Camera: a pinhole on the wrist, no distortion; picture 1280 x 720 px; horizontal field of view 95.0 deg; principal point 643.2 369.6 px. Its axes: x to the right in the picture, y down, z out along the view. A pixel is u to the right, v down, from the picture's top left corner.
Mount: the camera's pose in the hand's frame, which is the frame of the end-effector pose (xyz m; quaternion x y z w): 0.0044 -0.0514 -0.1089 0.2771 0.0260 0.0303 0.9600
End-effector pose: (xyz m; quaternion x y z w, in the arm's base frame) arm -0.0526 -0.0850 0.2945 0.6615 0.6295 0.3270 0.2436
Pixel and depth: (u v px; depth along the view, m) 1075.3 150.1 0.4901
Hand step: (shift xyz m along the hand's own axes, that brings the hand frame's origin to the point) 0.4051 -0.4401 0.1954
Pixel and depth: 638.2 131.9 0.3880
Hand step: 0.0339 -0.3903 0.1352
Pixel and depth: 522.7 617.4 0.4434
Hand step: -0.0650 -0.1350 0.3688
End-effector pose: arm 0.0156 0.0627 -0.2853 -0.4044 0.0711 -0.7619 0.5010
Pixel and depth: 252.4 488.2 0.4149
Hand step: -0.2472 -0.2207 0.2957
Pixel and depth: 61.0 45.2 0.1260
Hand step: -0.1088 -0.1862 -0.0355
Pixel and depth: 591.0 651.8 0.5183
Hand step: -0.0179 -0.1190 0.4637
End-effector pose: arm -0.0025 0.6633 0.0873 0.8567 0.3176 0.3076 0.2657
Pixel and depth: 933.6 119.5 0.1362
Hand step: 0.0833 -0.1678 -0.0270
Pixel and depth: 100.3 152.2 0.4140
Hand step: -0.3433 -0.4285 0.1718
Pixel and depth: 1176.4 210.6 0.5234
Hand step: 0.5199 -0.4144 0.2419
